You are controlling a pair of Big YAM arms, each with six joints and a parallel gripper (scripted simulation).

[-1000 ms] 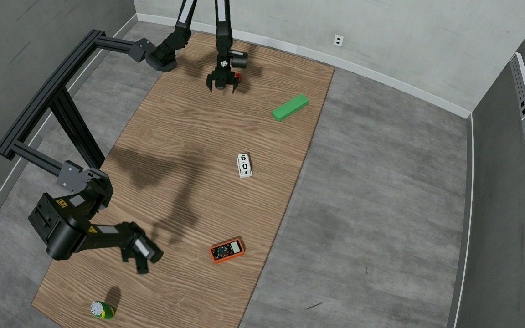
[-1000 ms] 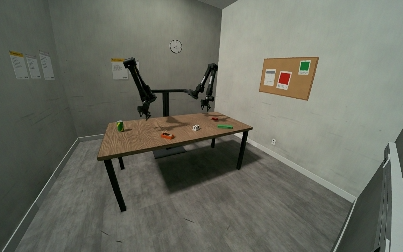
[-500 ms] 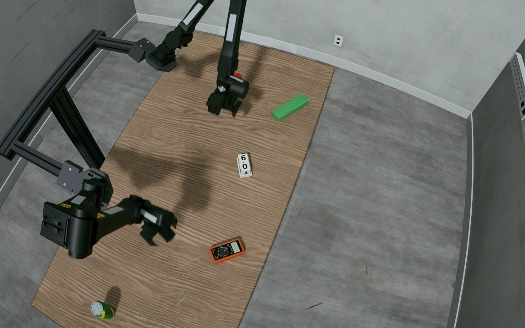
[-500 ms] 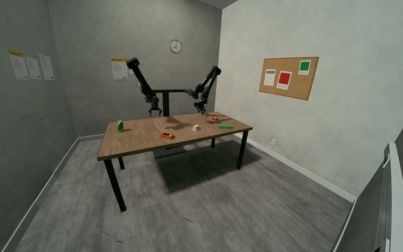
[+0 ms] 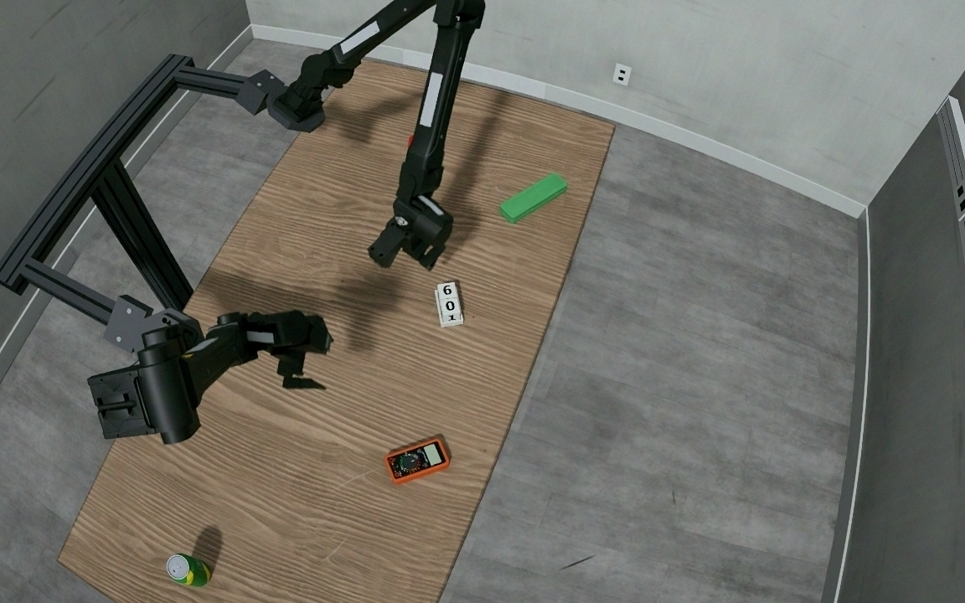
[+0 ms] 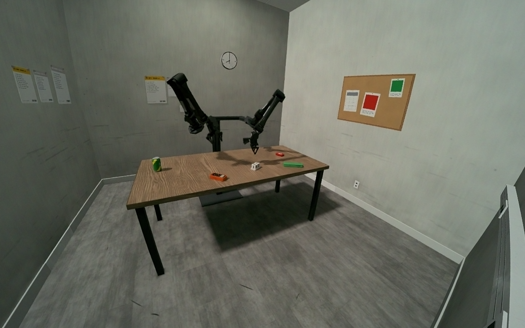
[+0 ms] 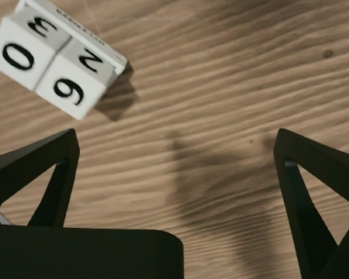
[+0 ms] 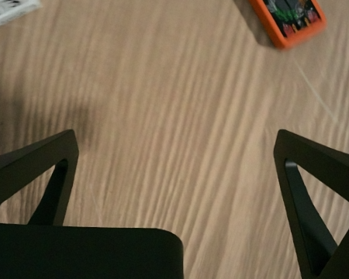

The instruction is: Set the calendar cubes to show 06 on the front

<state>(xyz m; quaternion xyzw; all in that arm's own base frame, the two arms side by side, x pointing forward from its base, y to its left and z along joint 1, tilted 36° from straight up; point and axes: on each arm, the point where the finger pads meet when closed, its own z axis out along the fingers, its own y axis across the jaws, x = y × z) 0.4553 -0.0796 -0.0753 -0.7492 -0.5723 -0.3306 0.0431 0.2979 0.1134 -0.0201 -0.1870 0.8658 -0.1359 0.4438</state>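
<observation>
The white tray lies 13 cm below my left hand, 9 cm ahead of it and 4 cm to the right of it. Also, from my left hand: orange multimeter 43 cm to the right, 12 cm below, 12 cm ahead; red case 44 cm to the left, 12 cm below, 11 cm behind.
</observation>
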